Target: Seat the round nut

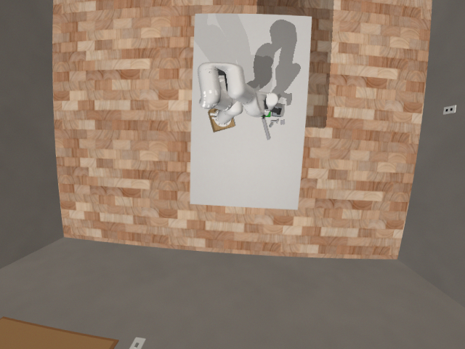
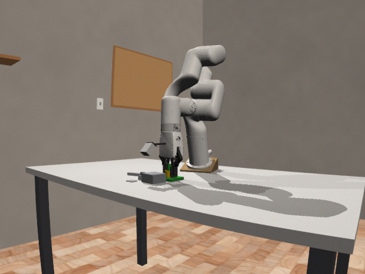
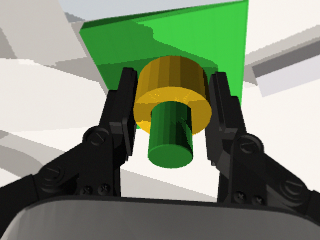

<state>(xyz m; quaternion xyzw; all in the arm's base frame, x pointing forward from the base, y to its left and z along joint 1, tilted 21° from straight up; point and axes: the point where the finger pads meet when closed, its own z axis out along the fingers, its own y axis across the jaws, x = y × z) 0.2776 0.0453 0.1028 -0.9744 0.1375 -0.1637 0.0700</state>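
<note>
My gripper is now 9 cm short of the grey square block, 1 cm to the left of it and 2 cm above it. The rest, counted from my hand: thin grey handle 1 cm ahead, 12 cm to the right, 3 cm below.
</note>
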